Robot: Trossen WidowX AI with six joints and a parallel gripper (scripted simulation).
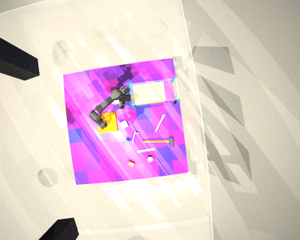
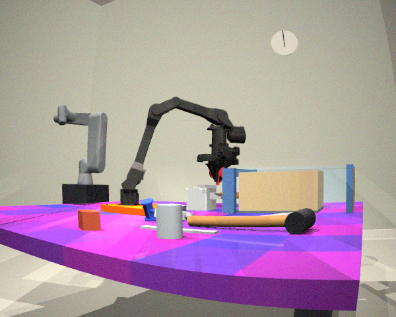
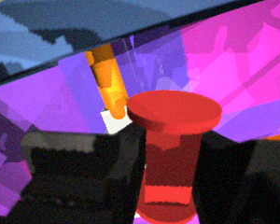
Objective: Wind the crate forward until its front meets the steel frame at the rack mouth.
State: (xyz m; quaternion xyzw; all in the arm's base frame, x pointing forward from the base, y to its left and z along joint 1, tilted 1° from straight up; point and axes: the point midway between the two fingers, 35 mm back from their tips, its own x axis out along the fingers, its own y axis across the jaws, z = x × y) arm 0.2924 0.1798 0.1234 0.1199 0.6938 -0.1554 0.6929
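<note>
The red-knobbed winch handle is 3 cm behind my gripper tip, 2 cm to the left of it and 1 cm below it. Round my gripper tip: hand winch (10 cm behind, 5 cm to the left, 8 cm below); red knob (2 cm above); blue frame (7 cm ahead, 4 cm to the left, 1 cm below).
</note>
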